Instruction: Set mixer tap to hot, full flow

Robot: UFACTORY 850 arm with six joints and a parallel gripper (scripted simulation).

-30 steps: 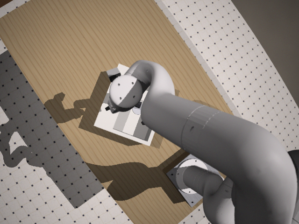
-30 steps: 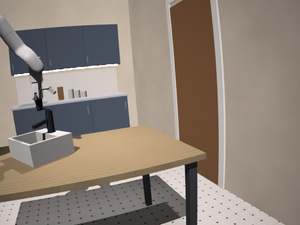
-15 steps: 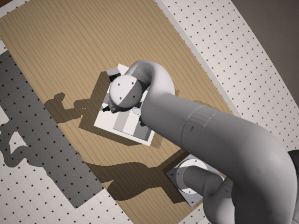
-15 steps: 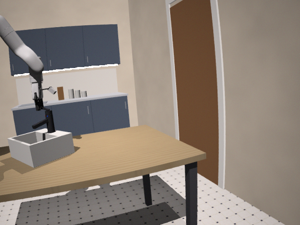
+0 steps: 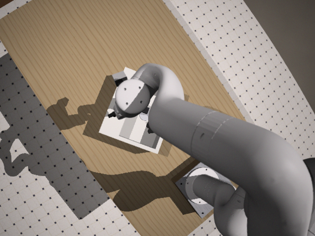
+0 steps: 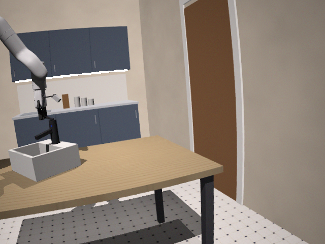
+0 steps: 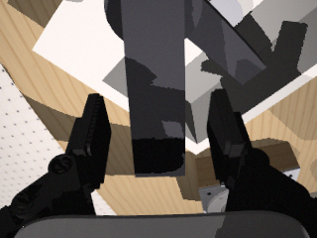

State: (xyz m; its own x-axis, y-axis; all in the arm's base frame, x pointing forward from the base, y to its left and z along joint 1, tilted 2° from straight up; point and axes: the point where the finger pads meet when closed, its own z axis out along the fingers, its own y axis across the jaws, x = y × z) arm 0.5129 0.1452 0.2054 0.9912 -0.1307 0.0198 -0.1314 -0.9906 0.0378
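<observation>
My gripper is now 20 mm short of the black lever and 10 mm above it. The rest, counted from my hand: white sink basin: 250 mm below, 80 mm to the right, 40 mm behind.
</observation>
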